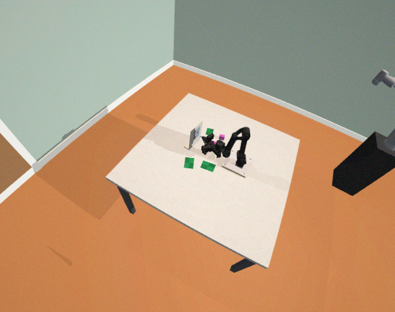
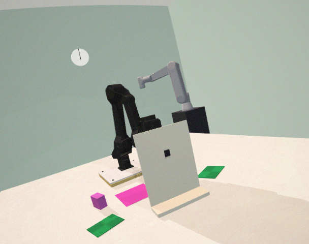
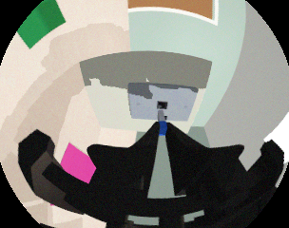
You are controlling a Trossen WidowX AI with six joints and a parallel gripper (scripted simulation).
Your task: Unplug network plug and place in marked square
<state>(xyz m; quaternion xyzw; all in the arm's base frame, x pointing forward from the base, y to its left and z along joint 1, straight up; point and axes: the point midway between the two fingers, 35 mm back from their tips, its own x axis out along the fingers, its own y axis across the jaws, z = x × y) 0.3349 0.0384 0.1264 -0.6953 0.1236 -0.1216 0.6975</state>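
Right now the magenta square is 90 mm behind my gripper tip, 90 mm to the right of it and 150 mm below it. The rest, counted from my gripper tip: network plug 10 mm ahead; then upright grey panel 70 mm ahead, 10 mm to the right, 50 mm below.
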